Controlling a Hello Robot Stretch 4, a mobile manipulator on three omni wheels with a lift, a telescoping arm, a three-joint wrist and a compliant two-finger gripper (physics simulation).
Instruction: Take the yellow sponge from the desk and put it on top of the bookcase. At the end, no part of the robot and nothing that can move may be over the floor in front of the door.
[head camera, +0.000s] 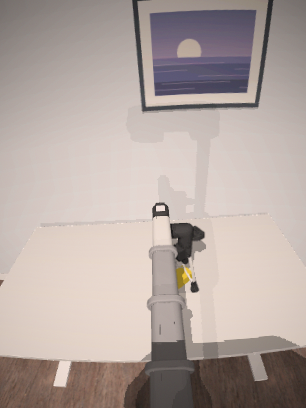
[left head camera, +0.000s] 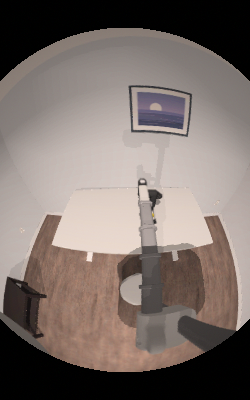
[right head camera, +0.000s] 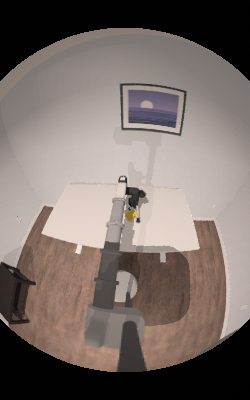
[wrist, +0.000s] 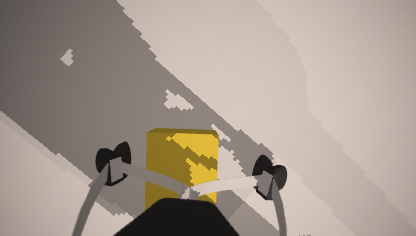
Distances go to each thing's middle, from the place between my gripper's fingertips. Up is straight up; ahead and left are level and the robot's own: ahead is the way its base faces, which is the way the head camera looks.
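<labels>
From my hand, the yellow sponge (wrist: 190, 156) is 2 cm above and 2 cm to the left, and going by their middles, it's the nearest to my hand of the things named here. I can see the framed sunset picture (head camera: 184, 61) too, and that's 87 cm above my hand, 46 cm ahead of it and 13 cm to the right of it.
</labels>
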